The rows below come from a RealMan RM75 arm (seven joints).
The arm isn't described. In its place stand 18 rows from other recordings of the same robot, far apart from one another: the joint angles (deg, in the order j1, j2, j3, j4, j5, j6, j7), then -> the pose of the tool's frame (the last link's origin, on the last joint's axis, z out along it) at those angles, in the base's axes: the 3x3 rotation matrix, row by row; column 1 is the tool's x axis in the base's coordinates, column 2 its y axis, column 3 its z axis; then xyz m.
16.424, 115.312, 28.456, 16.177, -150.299, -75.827, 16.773 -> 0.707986 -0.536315 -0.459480; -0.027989 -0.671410 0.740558; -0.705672 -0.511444 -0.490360; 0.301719 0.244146 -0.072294
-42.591, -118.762, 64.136, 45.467, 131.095, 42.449, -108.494 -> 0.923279 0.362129 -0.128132; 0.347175 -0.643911 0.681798; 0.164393 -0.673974 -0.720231; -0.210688 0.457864 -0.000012
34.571, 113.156, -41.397, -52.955, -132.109, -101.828, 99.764 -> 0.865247 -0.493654 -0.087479; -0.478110 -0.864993 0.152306; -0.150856 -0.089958 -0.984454; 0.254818 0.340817 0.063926
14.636, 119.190, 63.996, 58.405, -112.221, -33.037, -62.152 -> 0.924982 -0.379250 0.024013; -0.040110 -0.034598 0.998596; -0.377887 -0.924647 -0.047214; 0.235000 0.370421 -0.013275
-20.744, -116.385, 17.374, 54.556, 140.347, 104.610, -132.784 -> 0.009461 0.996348 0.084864; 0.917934 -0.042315 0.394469; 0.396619 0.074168 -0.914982; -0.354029 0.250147 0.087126
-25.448, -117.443, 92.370, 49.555, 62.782, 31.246, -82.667 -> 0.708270 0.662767 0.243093; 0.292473 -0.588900 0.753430; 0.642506 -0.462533 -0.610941; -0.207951 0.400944 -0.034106
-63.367, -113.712, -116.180, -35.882, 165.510, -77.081, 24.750 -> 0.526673 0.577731 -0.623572; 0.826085 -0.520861 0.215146; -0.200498 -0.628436 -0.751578; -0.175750 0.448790 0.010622
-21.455, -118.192, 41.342, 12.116, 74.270, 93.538, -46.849 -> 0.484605 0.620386 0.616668; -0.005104 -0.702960 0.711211; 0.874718 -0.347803 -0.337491; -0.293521 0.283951 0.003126
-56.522, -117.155, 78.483, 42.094, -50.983, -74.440, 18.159 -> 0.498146 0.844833 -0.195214; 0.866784 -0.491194 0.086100; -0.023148 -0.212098 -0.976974; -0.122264 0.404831 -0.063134
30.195, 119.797, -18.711, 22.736, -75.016, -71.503, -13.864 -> 0.848741 -0.467758 -0.246661; 0.019839 -0.437952 0.898779; -0.528437 -0.767724 -0.362428; 0.281842 0.283972 -0.101859
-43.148, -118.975, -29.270, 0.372, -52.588, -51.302, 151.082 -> 0.714618 0.680067 0.163799; 0.169520 -0.395546 0.902666; 0.678663 -0.617294 -0.397949; -0.274719 0.408689 -0.041505
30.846, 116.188, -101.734, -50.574, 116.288, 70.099, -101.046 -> 0.782331 -0.118323 -0.611521; -0.121441 -0.991925 0.036564; -0.610910 0.045659 -0.790383; 0.117983 0.313306 -0.074753
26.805, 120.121, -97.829, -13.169, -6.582, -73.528, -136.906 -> -0.385369 0.775413 -0.500226; 0.035111 0.554025 0.831759; 0.922094 0.302971 -0.240730; 0.259174 0.340217 -0.030883
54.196, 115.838, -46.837, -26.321, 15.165, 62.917, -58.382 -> 0.703867 -0.523564 0.480054; -0.676738 -0.699638 0.229200; 0.215863 -0.486197 -0.846768; 0.264185 0.419515 -0.017712
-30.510, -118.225, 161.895, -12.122, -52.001, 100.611, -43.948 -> 0.486353 0.573245 0.659432; -0.098530 -0.713909 0.693272; 0.868189 -0.402149 -0.290730; -0.279264 0.304447 0.017393
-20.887, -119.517, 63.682, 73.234, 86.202, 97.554, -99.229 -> 0.755633 0.164260 0.634064; 0.109608 -0.986104 0.124836; 0.645759 -0.024832 -0.763138; -0.142857 0.300242 0.052212
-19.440, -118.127, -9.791, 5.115, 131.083, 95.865, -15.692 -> 0.749260 0.365933 0.551999; -0.189029 -0.680652 0.707800; 0.634727 -0.634670 -0.440813; -0.316617 0.238348 -0.025997
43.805, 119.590, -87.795, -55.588, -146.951, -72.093, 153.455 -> 0.687455 -0.564397 0.457014; -0.696092 -0.691494 0.193112; 0.207031 -0.450879 -0.868243; 0.183490 0.380558 -0.063744
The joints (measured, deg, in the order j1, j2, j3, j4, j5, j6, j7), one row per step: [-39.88, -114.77, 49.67, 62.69, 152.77, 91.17, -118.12]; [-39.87, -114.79, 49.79, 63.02, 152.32, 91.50, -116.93]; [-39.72, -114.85, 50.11, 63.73, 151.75, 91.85, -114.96]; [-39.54, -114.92, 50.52, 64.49, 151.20, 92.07, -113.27]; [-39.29, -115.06, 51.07, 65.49, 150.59, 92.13, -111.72]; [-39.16, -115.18, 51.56, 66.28, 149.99, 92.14, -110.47]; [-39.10, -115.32, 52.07, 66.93, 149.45, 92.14, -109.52]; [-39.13, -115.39, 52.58, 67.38, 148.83, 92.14, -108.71]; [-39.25, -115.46, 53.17, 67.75, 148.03, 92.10, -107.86]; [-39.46, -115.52, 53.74, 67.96, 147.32, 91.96, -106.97]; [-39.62, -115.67, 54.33, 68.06, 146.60, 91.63, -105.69]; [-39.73, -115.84, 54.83, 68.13, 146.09, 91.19, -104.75]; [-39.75, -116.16, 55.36, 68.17, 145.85, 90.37, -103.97]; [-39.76, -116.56, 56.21, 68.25, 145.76, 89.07, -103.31]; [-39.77, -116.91, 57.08, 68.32, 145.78, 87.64, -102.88]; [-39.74, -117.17, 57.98, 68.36, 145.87, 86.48, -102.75]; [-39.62, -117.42, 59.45, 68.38, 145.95, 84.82, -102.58]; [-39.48, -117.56, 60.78, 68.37, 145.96, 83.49, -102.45]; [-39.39, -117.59, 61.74, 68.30, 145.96, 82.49, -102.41]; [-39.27, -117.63, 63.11, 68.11, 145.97, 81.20, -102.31]
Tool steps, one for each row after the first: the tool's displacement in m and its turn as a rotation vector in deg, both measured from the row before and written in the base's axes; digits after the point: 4 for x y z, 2 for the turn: [0.0021, -0.0002, 0.0000, -0.58, -0.02, -1.38]; [0.0027, -0.0004, 0.0003, -0.78, 0.27, -2.33]; [0.0027, -0.0002, 0.0002, -0.59, 0.30, -2.16]; [0.0033, 0.0000, 0.0001, -0.38, 0.33, -2.27]; [0.0035, 0.0003, -0.0002, -0.32, 0.19, -1.96]; [0.0036, 0.0003, -0.0008, -0.33, 0.12, -1.66]; [0.0037, 0.0005, -0.0009, -0.37, 0.01, -1.51]; [0.0046, 0.0008, -0.0015, -0.46, -0.12, -1.69]; [0.0045, 0.0011, -0.0017, -0.45, -0.07, -1.69]; [0.0042, 0.0010, -0.0026, -0.52, -0.03, -1.98]; [0.0032, 0.0010, -0.0023, -0.28, -0.01, -1.52]; [0.0023, 0.0012, -0.0031, 0.02, 0.11, -1.30]; [0.0027, 0.0019, -0.0039, 0.27, 0.35, -1.43]; [0.0024, 0.0022, -0.0035, 0.48, 0.43, -1.24]; [0.0018, 0.0015, -0.0032, 0.33, 0.46, -0.83]; [0.0020, 0.0019, -0.0044, 0.39, 0.77, -1.19]; [0.0015, 0.0013, -0.0037, 0.23, 0.67, -0.99]; [0.0008, 0.0011, -0.0023, 0.22, 0.49, -0.65]; [0.0008, 0.0011, -0.0037, 0.11, 0.71, -0.87]
